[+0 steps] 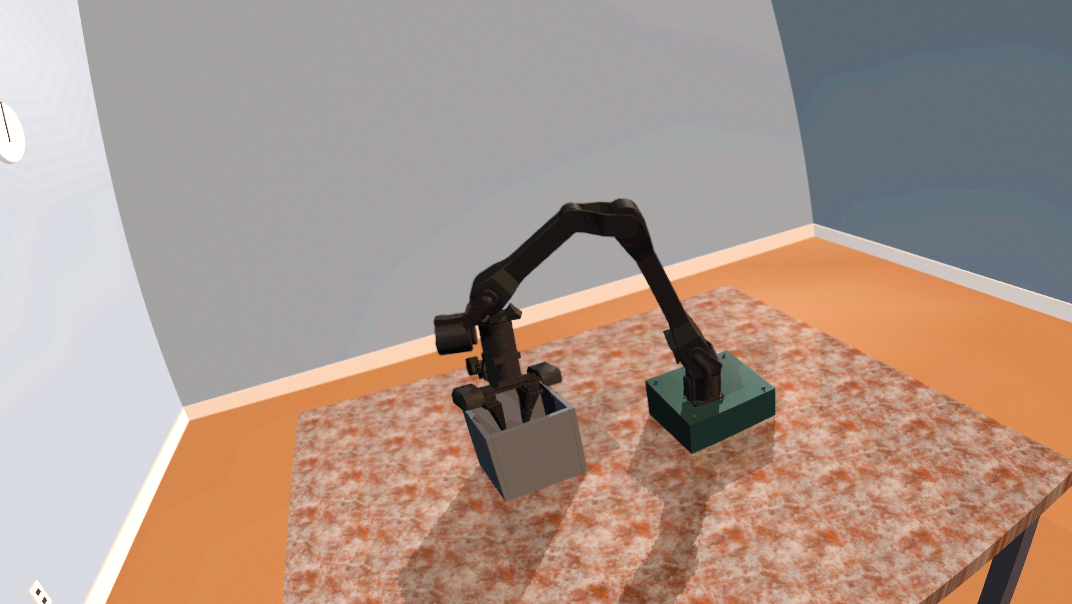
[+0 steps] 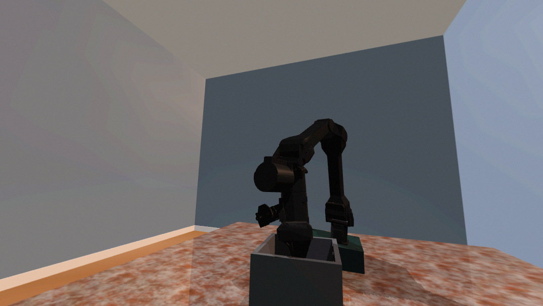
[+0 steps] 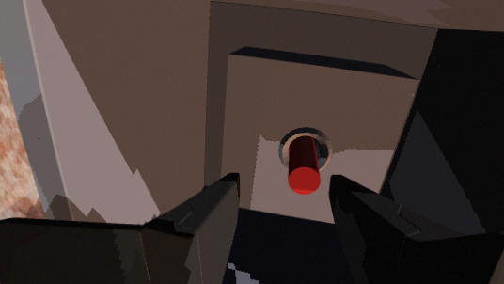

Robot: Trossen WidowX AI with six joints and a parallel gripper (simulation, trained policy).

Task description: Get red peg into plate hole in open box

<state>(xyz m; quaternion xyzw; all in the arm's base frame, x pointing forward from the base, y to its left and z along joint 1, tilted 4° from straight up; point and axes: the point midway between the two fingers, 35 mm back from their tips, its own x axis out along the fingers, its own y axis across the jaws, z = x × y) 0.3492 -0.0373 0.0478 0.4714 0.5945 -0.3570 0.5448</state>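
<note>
My gripper tip is 40 mm above the red peg and 10 mm past it. Also, from my gripper tip: plate (50 mm below, 10 mm behind).
</note>
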